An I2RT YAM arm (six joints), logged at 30 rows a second.
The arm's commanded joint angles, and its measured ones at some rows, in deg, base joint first. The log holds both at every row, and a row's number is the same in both.
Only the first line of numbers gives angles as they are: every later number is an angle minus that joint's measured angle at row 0.
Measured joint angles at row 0: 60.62, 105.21, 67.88, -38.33, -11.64, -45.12
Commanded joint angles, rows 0 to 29: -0.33, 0.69, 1.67, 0.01, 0.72, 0.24; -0.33, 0.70, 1.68, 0.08, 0.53, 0.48; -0.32, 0.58, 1.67, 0.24, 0.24, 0.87; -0.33, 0.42, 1.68, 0.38, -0.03, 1.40; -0.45, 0.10, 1.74, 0.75, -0.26, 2.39; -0.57, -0.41, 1.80, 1.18, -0.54, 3.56; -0.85, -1.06, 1.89, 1.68, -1.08, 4.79; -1.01, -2.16, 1.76, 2.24, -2.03, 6.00; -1.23, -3.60, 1.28, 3.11, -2.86, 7.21; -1.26, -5.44, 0.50, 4.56, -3.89, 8.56; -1.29, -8.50, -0.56, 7.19, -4.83, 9.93; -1.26, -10.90, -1.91, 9.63, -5.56, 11.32; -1.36, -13.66, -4.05, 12.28, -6.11, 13.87; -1.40, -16.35, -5.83, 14.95, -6.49, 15.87; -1.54, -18.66, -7.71, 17.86, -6.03, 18.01; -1.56, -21.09, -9.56, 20.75, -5.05, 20.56; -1.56, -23.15, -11.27, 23.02, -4.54, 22.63; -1.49, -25.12, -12.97, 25.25, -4.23, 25.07; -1.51, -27.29, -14.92, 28.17, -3.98, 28.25; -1.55, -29.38, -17.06, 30.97, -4.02, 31.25; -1.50, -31.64, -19.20, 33.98, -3.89, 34.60; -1.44, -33.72, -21.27, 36.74, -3.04, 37.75; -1.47, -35.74, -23.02, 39.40, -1.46, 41.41; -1.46, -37.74, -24.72, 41.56, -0.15, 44.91; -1.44, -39.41, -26.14, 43.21, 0.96, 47.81; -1.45, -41.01, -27.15, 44.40, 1.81, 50.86; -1.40, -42.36, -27.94, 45.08, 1.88, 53.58; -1.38, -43.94, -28.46, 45.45, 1.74, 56.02; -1.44, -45.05, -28.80, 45.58, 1.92, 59.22; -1.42, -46.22, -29.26, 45.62, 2.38, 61.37
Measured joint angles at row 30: -1.49, -41.38, -28.61, 36.77, -0.22, 46.33
